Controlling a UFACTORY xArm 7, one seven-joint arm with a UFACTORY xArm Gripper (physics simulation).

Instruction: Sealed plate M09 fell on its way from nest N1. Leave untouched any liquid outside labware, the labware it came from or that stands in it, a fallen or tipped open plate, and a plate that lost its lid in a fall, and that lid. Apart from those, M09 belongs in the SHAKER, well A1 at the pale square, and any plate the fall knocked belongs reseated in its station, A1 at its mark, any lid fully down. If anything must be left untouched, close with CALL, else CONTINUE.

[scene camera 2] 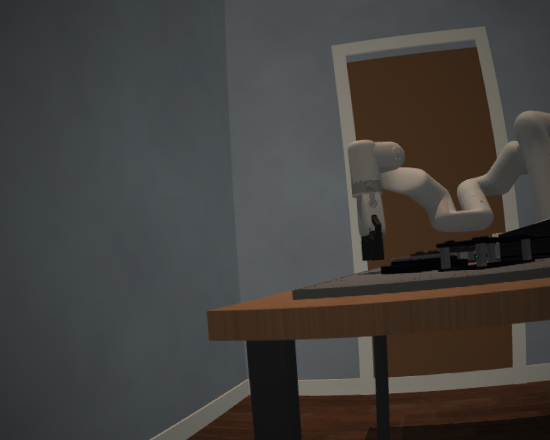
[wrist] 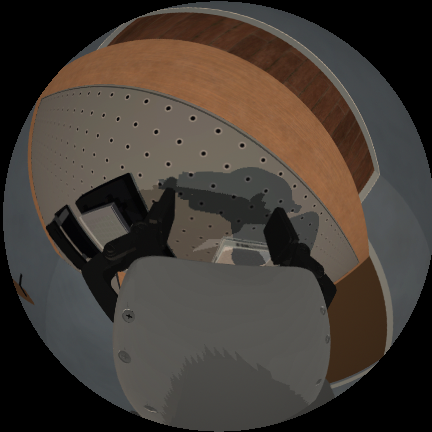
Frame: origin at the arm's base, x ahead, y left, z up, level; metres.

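Where they show: gripper, fingertip midpoint: [scene camera 2: 373, 260] [wrist: 224, 210].
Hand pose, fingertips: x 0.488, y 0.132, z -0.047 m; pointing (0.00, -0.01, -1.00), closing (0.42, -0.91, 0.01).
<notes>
Things, the pixels of their top centre, and the offset from my fingertips. "spot": a spot on its surface instead. Level surfaces: height alone.
- light plate at its top centre: [wrist: 116, 247] [scene camera 2: 424, 255] dx -0.135, dy +0.081, dz +0.001 m
- black station at its top centre: [wrist: 117, 243] [scene camera 2: 424, 258] dx -0.135, dy +0.081, dz -0.006 m
- black device at a spot on its surface: [wrist: 75, 232] spot: dx -0.250, dy +0.213, dz -0.028 m
- perforated board at its surface level: dz -0.033 m
My gripper [scene camera 2: 372, 259] [wrist: 224, 210] is open and empty, pointing down above the perforated board. In the wrist view a clear, see-through plate [wrist: 245, 255] lies on the board below and between the fingers; its near part is hidden by the gripper body. I cannot read a label or find its A1 corner. To the left, a light plate [wrist: 106, 225] sits in a black station [wrist: 131, 192], partly behind the left finger. The shaker's pale square does not show clearly in either view.
A black device [wrist: 75, 232] stands left of the light plate. The perforated board [scene camera 2: 345, 285] [wrist: 150, 117] lies on the wooden table [scene camera 2: 300, 320] [wrist: 210, 65]. In the scene view, low black stations [scene camera 2: 425, 262] and grey posts [scene camera 2: 481, 255] stand right of the gripper. The arm's shadow crosses the board.
</notes>
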